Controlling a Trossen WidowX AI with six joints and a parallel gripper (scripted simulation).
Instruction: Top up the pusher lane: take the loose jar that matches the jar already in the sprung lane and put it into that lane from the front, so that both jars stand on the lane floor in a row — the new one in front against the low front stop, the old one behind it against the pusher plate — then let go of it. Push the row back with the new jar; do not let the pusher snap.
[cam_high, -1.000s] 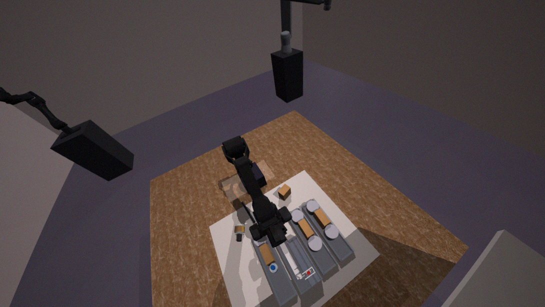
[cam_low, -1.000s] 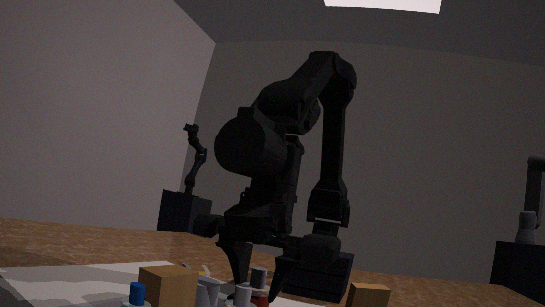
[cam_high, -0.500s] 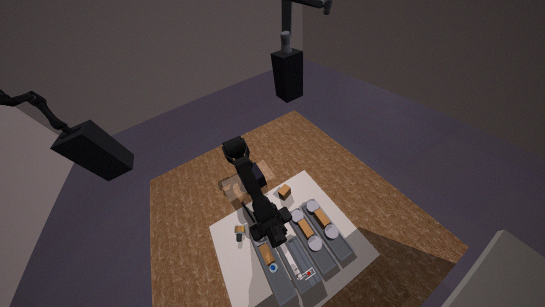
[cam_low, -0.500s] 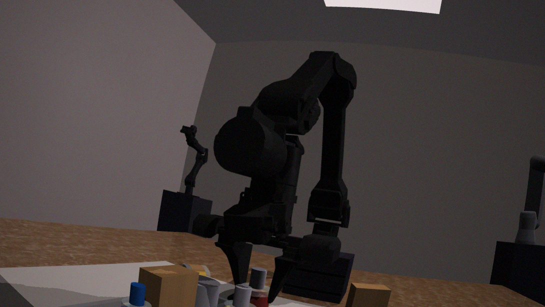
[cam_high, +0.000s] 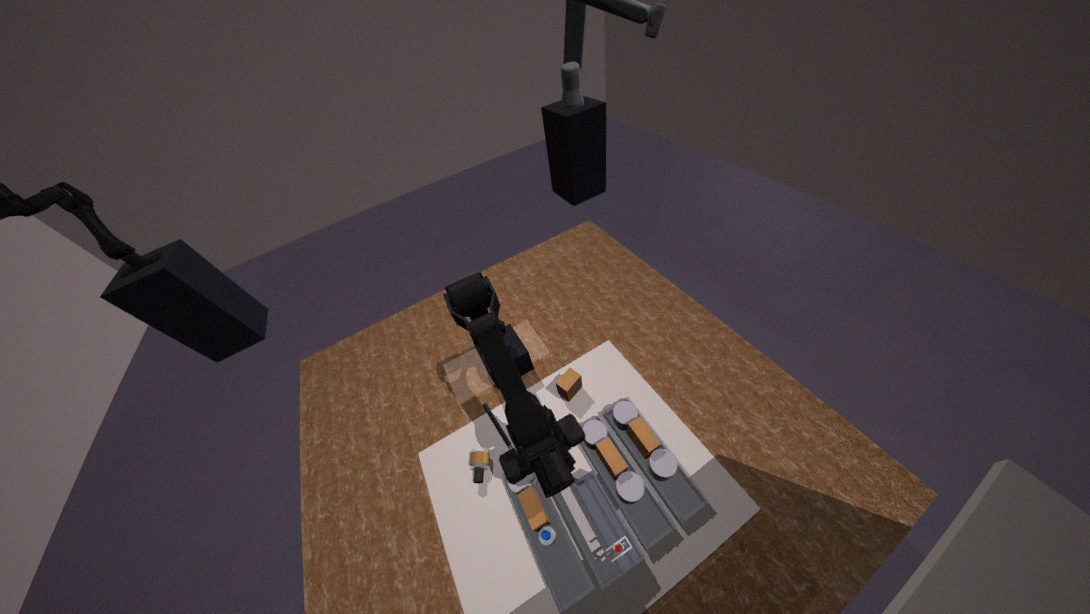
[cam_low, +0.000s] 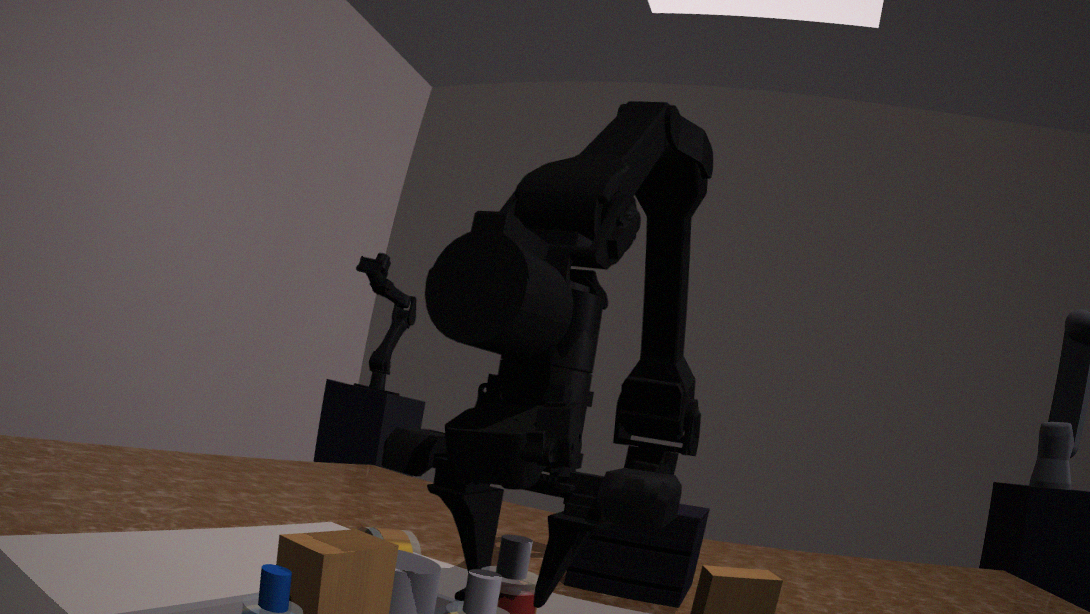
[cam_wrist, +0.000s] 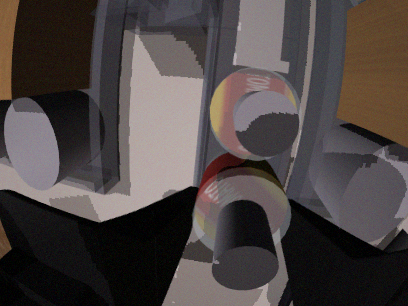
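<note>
My gripper tip is 70 mm short of the white mat, 20 mm to the right of it and 50 mm above it. Also, from my gripper tip: brown cube 130 mm behind, 150 mm to the left, 10 mm below; then black rod 160 mm behind, 80 mm to the right, 40 mm below; then sprung lane 150 mm ahead, 20 mm to the left, 30 mm below.
</note>
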